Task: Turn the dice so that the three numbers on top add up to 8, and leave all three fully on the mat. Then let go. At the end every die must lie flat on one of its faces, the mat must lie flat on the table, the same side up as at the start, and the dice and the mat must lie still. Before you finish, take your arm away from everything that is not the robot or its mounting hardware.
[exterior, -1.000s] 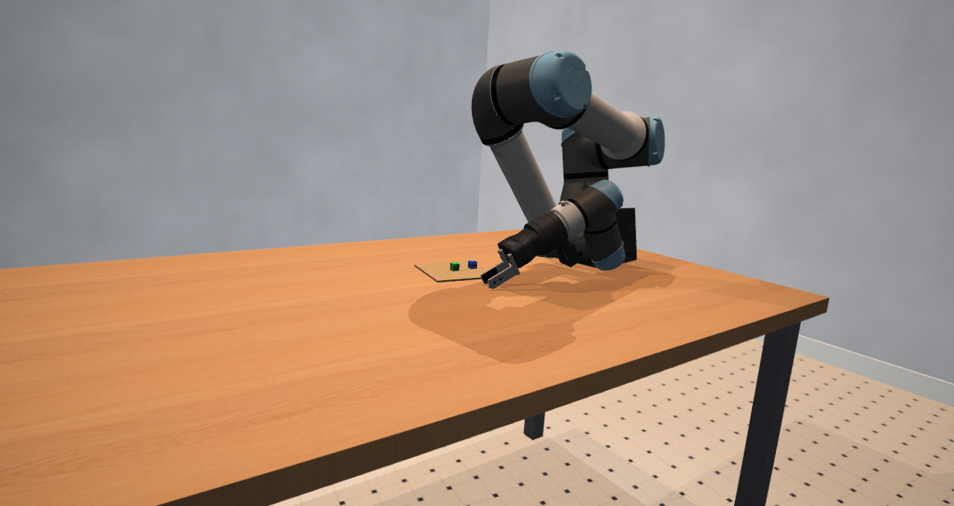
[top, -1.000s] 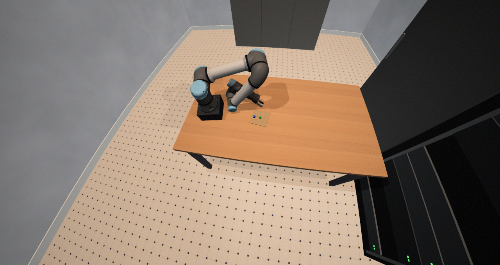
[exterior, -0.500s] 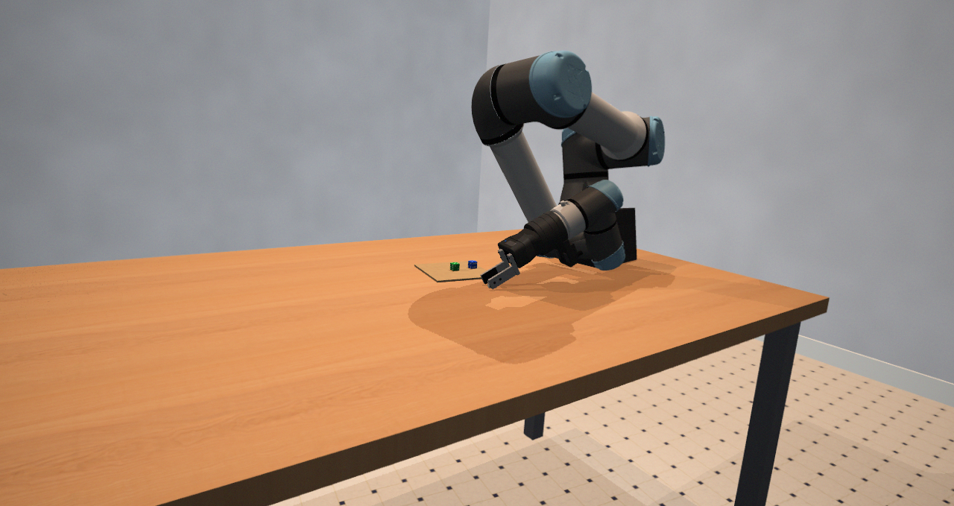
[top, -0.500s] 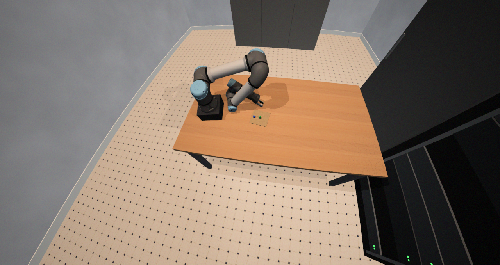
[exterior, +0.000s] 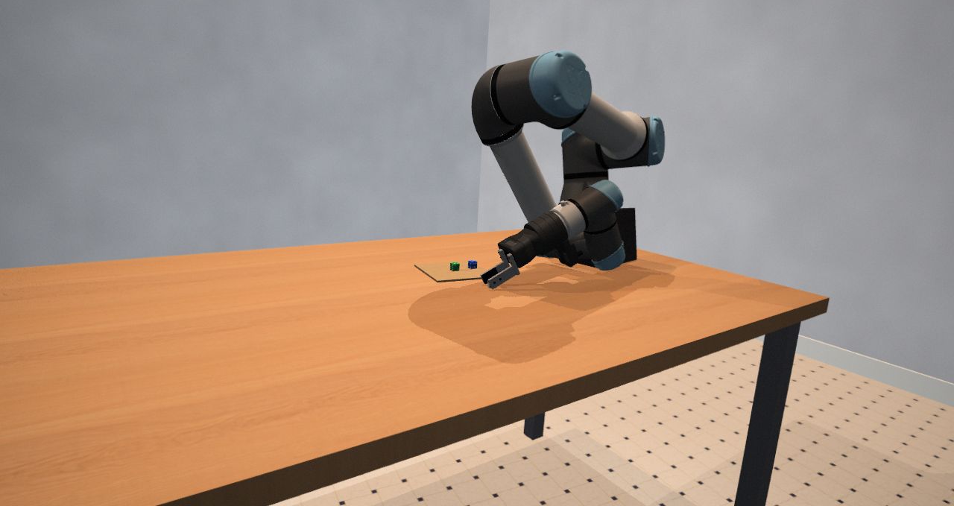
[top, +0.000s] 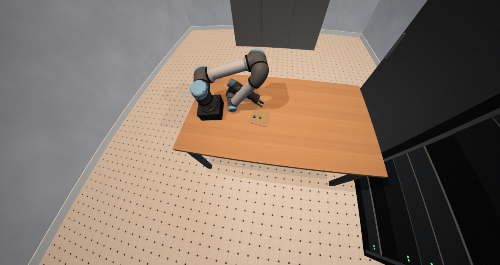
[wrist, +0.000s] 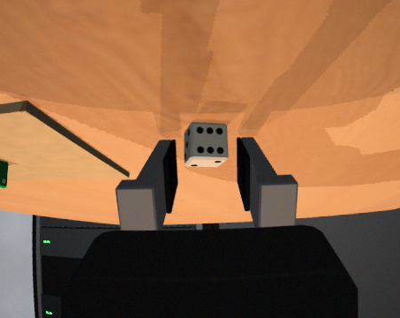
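The white die is 10 mm below my hand. Also, from my hand: green die (130 mm to the right, 10 mm below, 10 mm ahead); mat (130 mm to the right, 20 mm below, 10 mm ahead); blue die (140 mm to the right, 30 mm behind, 10 mm below).
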